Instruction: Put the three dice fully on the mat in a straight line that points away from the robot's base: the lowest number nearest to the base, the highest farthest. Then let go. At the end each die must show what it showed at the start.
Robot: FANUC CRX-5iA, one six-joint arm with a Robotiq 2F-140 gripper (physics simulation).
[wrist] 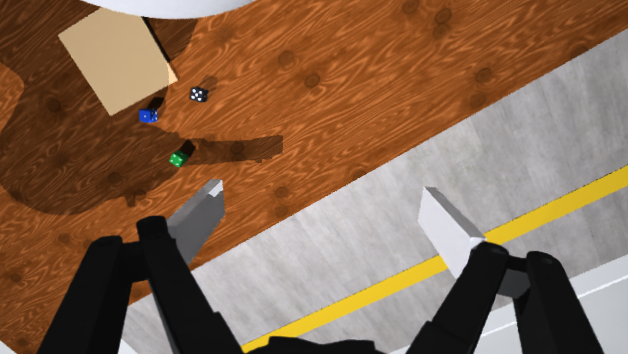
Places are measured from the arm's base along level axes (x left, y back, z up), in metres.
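Pixels of known places: gripper, between the fingertips: [321, 200].
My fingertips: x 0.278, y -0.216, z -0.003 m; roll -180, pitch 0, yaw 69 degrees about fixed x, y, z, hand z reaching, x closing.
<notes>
Ahead of a thing's pixels: the offset from my fingertips to its top centre. Level surfaces: height alone.
My gripper [321, 200] is open and empty, high above the table's edge, with its fingers to the right of and below the dice in the view. The tan mat {dx -0.219, dy -0.275, dz -0.293 m} [117, 60] lies at the upper left, mostly in shadow. A blue die {dx -0.120, dy -0.270, dz -0.277 m} [148, 115] lies on the table just off the mat's lower edge; its face toward me seems to show one pip. A black die {dx -0.121, dy -0.172, dz -0.277 m} [198, 94] lies to the right of the mat, with several white pips on top. A green die {dx -0.036, dy -0.257, dz -0.277 m} [178, 158] lies farther below the mat; its pips are too small to count surely.
The wooden table {dz -0.297 m} [360, 115] ends at a diagonal edge, beyond which a grey floor [320, 240] with a yellow stripe [365, 290] shows. A pale rounded body [170, 6] cuts into the top of the view. Dark shadows lie around the mat and the dice.
</notes>
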